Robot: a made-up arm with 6 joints.
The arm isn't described. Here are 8 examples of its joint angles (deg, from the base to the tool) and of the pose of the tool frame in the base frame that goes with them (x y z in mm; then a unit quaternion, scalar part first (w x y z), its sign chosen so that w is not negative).
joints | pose
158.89 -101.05 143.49 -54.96 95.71 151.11 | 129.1 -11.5 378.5 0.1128 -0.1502 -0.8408 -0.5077
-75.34 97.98 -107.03 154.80 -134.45 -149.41 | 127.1 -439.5 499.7 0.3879 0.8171 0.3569 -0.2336
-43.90 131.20 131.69 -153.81 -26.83 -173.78 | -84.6 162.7 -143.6 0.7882 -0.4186 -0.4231 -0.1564
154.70 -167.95 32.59 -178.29 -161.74 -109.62 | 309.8 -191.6 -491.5 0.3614 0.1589 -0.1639 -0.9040
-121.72 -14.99 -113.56 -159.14 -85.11 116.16 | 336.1 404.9 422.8 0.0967 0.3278 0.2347 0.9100
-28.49 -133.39 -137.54 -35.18 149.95 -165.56 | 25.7 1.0 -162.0 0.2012 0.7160 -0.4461 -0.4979
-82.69 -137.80 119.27 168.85 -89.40 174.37 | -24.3 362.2 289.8 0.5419 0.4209 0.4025 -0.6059
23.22 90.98 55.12 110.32 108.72 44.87 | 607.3 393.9 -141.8 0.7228 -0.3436 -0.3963 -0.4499
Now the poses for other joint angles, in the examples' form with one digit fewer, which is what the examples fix.
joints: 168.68 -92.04 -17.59 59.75 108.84 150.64
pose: 819 -282 76 0.756 0.464 0.080 -0.455
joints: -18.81 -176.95 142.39 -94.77 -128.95 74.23
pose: -186 182 42 0.318 -0.858 -0.069 -0.398
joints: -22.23 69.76 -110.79 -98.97 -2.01 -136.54
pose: 95 8 747 0.593 -0.338 -0.084 0.726
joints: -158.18 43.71 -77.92 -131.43 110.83 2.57
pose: -50 7 822 0.199 -0.397 0.815 0.373
